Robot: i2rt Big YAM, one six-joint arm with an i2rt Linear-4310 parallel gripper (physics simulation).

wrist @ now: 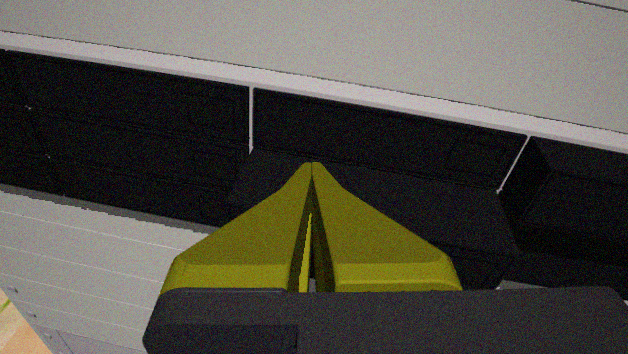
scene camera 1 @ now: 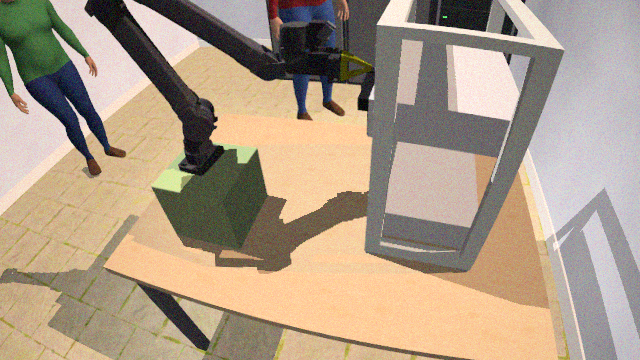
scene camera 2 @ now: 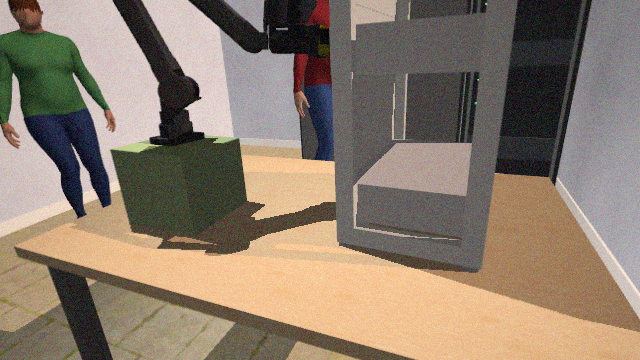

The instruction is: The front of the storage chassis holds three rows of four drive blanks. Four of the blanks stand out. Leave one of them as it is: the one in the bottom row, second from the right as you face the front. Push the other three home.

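Frame: origin at the arm's base, x left, y back, z up, level; metres.
Seen in the pictures: gripper, fingertip midpoint: (wrist: 311,177) (scene camera 1: 371,68); arm's base, origin of the base link: (scene camera 1: 202,160) (scene camera 2: 178,140).
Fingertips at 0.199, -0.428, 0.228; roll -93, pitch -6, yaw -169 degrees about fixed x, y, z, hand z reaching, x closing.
Note:
Pixels of each thing's top centre, then the offset from my fingertips to it, as dx, dy, dz. "pt": a spot on its surface instead. Level surfaces: height alone.
- black blank, middle of its top: (wrist: 375,140) -0.023, -0.051, -0.011
- top-row blank, middle of its top: (wrist: 387,58) -0.021, -0.086, +0.018
- black blank end, surface spot: (scene camera 1: 365,97) pt -0.181, -0.027, +0.018
- tall grey frame, surface spot: (scene camera 2: 345,150) pt -0.219, -0.077, -0.209
- wooden table, its level: dz -0.428
My gripper (scene camera 1: 373,67) (wrist: 311,177) is shut and empty, its yellow fingertips at the chassis front. In the wrist view they overlap the top of a black blank (wrist: 400,200) standing out in the middle row, third column from the left; contact cannot be told. The top-row blank (wrist: 390,135) above it looks flush. In the rightmost column, a blank (wrist: 590,155) stands out. Blanks (wrist: 125,115) to the left look flush. The bottom row under my fingers is hidden. In scene camera 1, a black blank end (scene camera 1: 365,97) juts past the frame post. The chassis (wrist: 350,40) has a grey top.
A tall grey frame (scene camera 1: 376,175) (scene camera 2: 345,150) stands on the wooden table (scene camera 1: 350,300) (scene camera 2: 300,300), with its post beside the gripper. Grey boxes fill parts of it. The arm's base sits on a green block (scene camera 1: 200,220) (scene camera 2: 155,190). Two people stand beyond the table.

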